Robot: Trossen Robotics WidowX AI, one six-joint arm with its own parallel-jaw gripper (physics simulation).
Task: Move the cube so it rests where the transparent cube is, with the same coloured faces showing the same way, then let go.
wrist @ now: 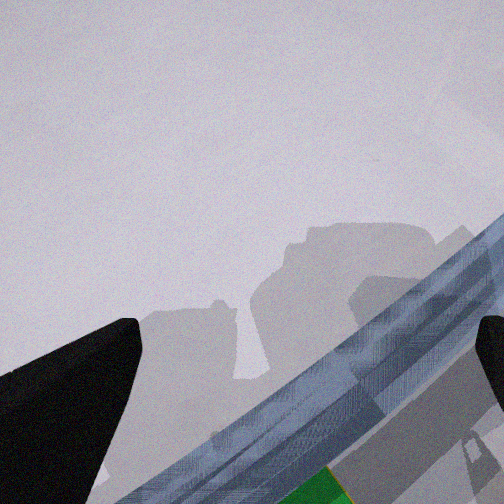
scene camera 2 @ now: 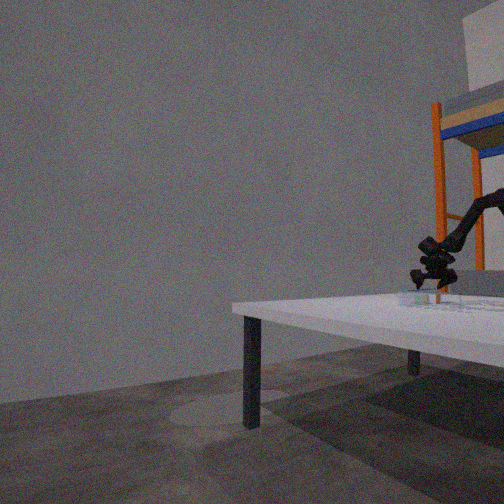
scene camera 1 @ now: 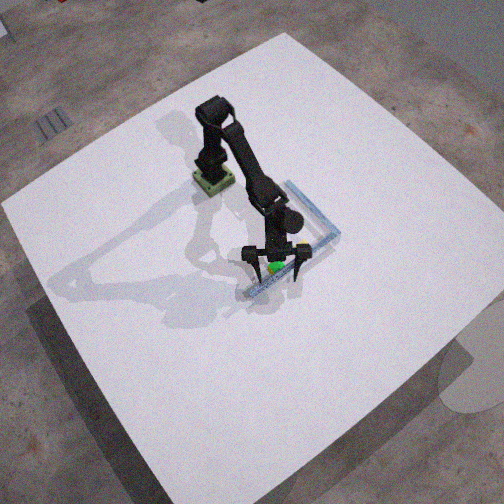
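The cube (scene camera 1: 272, 267) shows a green top with a bit of orange and sits on the white table beside a blue-grey L-shaped rail (scene camera 1: 300, 240). My gripper (scene camera 1: 272, 262) hangs just above it with both fingers spread wide, one on each side of the cube. In the wrist view a green corner of the cube (wrist: 318, 490) shows at the bottom edge, with the rail (wrist: 380, 390) crossing diagonally and the dark fingertips at the left and right edges. In scene camera 2 the gripper (scene camera 2: 434, 277) is near the table top at the far right. I cannot make out the transparent cube.
The arm's green base (scene camera 1: 213, 180) stands at the back of the white table (scene camera 1: 250, 270). An orange-framed shelf (scene camera 2: 470, 150) stands behind the table in scene camera 2. The table edges drop to a grey floor.
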